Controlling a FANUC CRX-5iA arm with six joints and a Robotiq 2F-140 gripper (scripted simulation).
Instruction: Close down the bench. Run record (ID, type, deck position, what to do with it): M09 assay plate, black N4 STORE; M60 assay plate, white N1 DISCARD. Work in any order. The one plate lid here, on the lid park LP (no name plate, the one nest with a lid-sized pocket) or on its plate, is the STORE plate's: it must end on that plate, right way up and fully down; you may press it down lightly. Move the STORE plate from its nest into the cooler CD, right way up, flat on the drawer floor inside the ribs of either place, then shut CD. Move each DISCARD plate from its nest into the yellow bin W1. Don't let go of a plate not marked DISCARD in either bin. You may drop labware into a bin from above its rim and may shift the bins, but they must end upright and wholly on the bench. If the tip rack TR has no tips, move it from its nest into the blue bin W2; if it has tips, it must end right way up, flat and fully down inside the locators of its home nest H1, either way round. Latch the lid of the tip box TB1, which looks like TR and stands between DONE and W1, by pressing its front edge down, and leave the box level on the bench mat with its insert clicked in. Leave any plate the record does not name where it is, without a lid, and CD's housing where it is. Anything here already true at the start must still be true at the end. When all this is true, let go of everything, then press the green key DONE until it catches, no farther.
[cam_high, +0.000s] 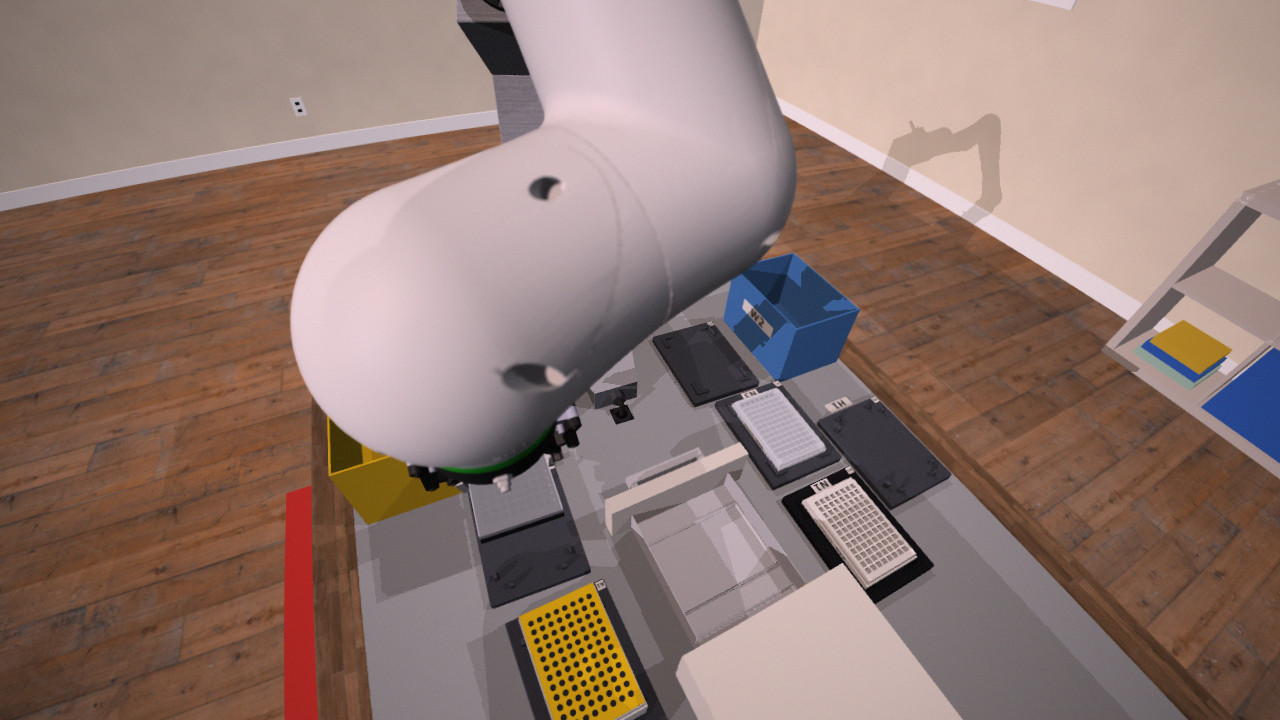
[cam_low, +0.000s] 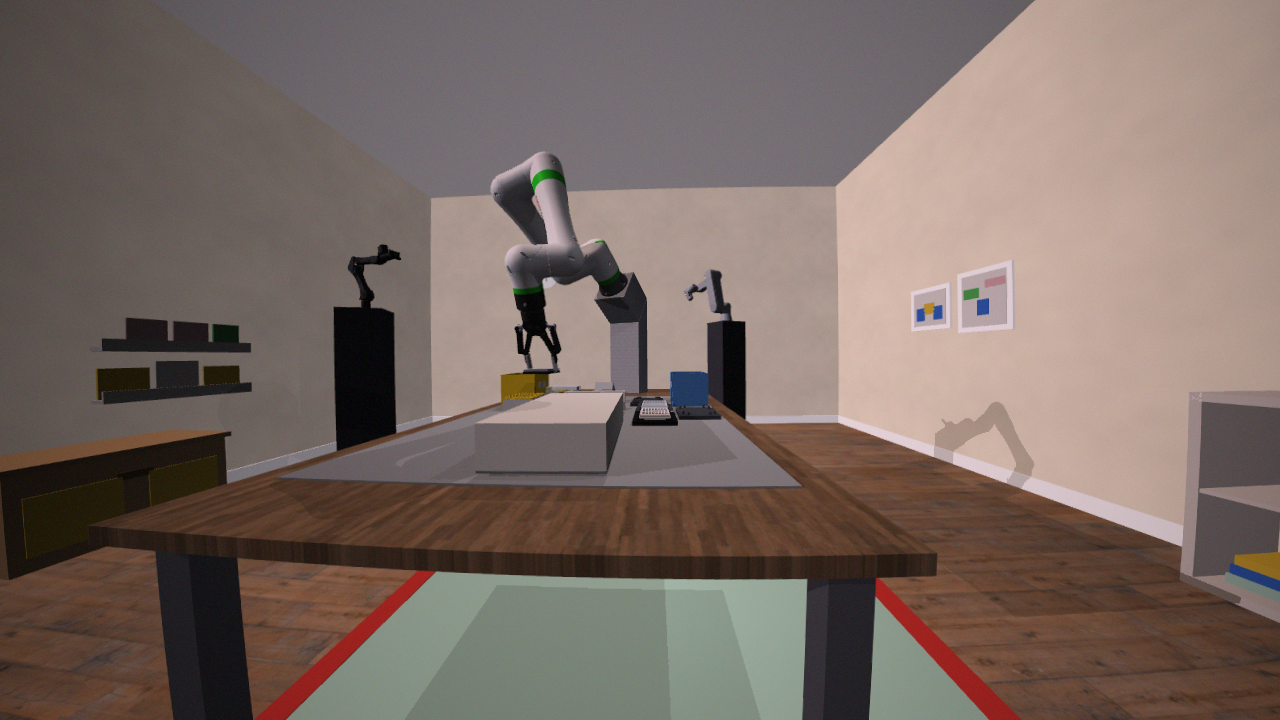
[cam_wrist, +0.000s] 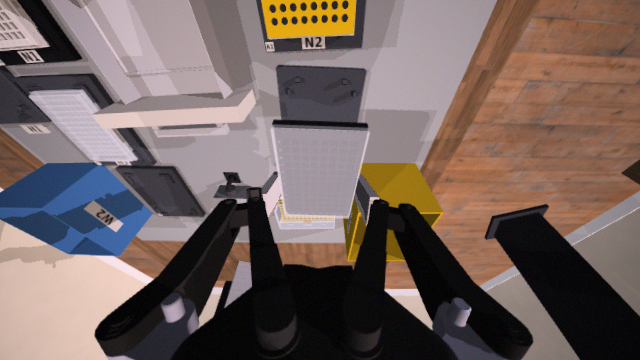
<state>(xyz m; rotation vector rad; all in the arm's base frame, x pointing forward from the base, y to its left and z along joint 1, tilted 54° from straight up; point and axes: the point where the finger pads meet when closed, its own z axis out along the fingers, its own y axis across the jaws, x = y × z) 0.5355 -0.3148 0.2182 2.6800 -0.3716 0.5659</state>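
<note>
Now: hand 23 cm short of the cooler drawer, 11 cm to the right of it and 13 cm above it. The rest, counted from my hand: yellow tip rack TR: 16 cm ahead, 7 cm to the right, 11 cm below; then nest N4: 15 cm below; then lid: 2 cm below.
</note>
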